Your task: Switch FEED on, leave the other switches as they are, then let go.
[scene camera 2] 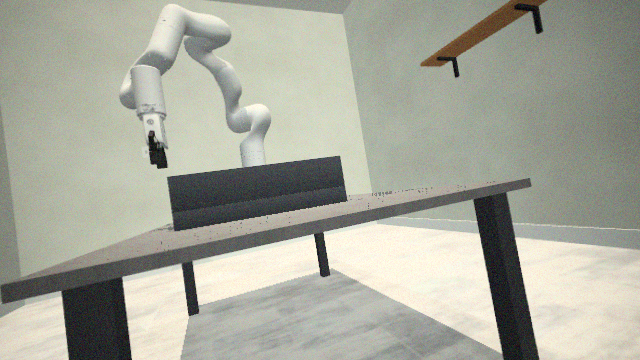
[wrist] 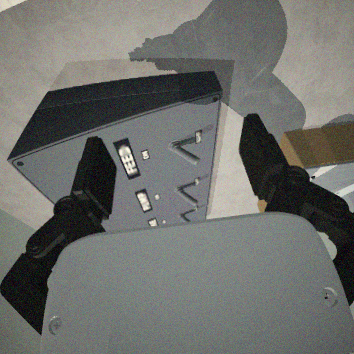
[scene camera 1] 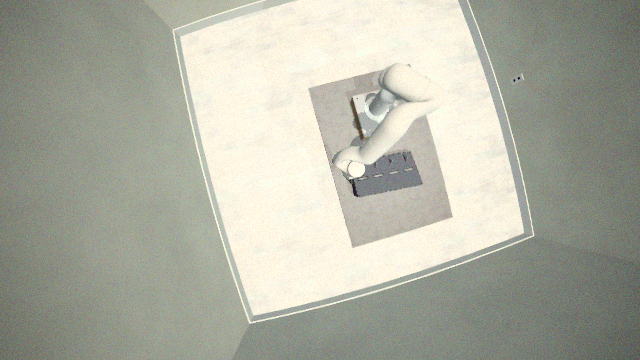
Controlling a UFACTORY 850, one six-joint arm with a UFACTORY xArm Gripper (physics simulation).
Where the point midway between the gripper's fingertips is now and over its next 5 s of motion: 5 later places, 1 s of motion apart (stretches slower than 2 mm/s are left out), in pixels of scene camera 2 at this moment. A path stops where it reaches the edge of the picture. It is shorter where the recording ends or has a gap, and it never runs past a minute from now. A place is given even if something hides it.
My gripper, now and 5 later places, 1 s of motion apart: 159, 166; 204, 173; 206, 187; 205, 191; 204, 190; 205, 188
